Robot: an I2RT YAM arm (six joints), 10 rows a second.
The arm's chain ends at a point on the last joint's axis. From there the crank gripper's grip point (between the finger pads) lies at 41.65 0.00 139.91 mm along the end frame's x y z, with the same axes.
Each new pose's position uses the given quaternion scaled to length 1; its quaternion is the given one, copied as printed.
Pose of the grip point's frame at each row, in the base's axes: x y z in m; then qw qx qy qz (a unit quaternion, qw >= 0):
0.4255, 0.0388, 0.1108, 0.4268, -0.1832, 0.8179, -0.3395
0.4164, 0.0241, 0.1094, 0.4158, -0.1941, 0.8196, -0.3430
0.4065, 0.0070, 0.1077, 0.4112, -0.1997, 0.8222, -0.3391
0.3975, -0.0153, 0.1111, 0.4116, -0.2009, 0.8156, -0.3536
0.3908, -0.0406, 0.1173, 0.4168, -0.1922, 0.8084, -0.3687
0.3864, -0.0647, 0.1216, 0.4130, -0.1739, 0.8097, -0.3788
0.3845, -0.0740, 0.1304, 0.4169, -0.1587, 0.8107, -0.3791
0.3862, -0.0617, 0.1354, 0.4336, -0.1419, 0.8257, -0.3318
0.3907, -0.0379, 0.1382, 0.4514, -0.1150, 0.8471, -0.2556
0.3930, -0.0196, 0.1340, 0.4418, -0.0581, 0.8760, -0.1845
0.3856, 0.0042, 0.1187, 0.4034, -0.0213, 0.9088, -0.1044
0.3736, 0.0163, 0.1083, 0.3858, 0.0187, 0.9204, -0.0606
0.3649, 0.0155, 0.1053, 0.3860, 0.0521, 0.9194, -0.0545
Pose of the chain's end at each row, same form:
0.3341, 0.1192, 0.1914, 0.4268, -0.1832, 0.8179, -0.3395
0.3265, 0.1053, 0.1909, 0.4158, -0.1941, 0.8196, -0.3430
0.3172, 0.0873, 0.1906, 0.4112, -0.1997, 0.8222, -0.3391
0.3079, 0.0680, 0.1907, 0.4116, -0.2009, 0.8156, -0.3536
0.3008, 0.0461, 0.1927, 0.4168, -0.1922, 0.8084, -0.3687
0.2993, 0.0258, 0.1960, 0.4130, -0.1739, 0.8097, -0.3788
0.2982, 0.0174, 0.2046, 0.4169, -0.1587, 0.8107, -0.3791
0.2972, 0.0195, 0.2178, 0.4336, -0.1419, 0.8257, -0.3318
0.2990, 0.0259, 0.2322, 0.4514, -0.1150, 0.8471, -0.2556
0.3068, 0.0295, 0.2411, 0.4418, -0.0581, 0.8760, -0.1845
0.3104, 0.0335, 0.2404, 0.4034, -0.0213, 0.9088, -0.1044
0.3038, 0.0344, 0.2352, 0.3858, 0.0187, 0.9204, -0.0606
0.2954, 0.0329, 0.2325, 0.3860, 0.0521, 0.9194, -0.0545

